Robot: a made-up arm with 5 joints.
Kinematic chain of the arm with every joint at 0, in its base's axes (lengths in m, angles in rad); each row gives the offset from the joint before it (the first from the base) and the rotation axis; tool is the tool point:
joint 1: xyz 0 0 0.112 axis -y
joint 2: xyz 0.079 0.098 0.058 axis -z
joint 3: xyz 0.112 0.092 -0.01 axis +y
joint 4: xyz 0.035 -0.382 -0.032 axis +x
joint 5: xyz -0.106 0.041 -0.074 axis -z
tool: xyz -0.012 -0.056 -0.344
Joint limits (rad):
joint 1: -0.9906..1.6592
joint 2: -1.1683..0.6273
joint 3: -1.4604..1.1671
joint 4: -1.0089..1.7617
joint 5: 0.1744..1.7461
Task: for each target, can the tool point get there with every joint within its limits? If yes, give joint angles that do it. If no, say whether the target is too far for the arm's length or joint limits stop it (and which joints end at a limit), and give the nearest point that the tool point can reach.
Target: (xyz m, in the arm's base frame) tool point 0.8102 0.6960 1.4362
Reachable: no: too far | nearest point 0.4063 0.2992 0.7761 | short by 0.870 m
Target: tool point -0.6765 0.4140 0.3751
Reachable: no: joint limits stop it (at a limit: joint 2, joint 3) | nearest point -0.3325 0.0996 0.2413 | short by 0.485 m
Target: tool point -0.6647 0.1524 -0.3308
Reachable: no: joint limits stop it (at a limit: joint 2, joint 3) | nearest point -0.3550 -0.0116 -0.1245 | short by 0.407 m
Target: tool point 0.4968 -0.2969 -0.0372
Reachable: yes | joints 0.5571 -0.3127 -0.3351 -0.5309 1.5514
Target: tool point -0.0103 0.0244 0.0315
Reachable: yes | joints 1.1926 -0.7822 0.9349 0.9922 0.5110
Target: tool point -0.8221 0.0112 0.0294
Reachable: no: joint limits stop it (at a limit: joint 2, joint 3) | nearest point -0.4490 -0.0834 0.0669 | short by 0.387 m
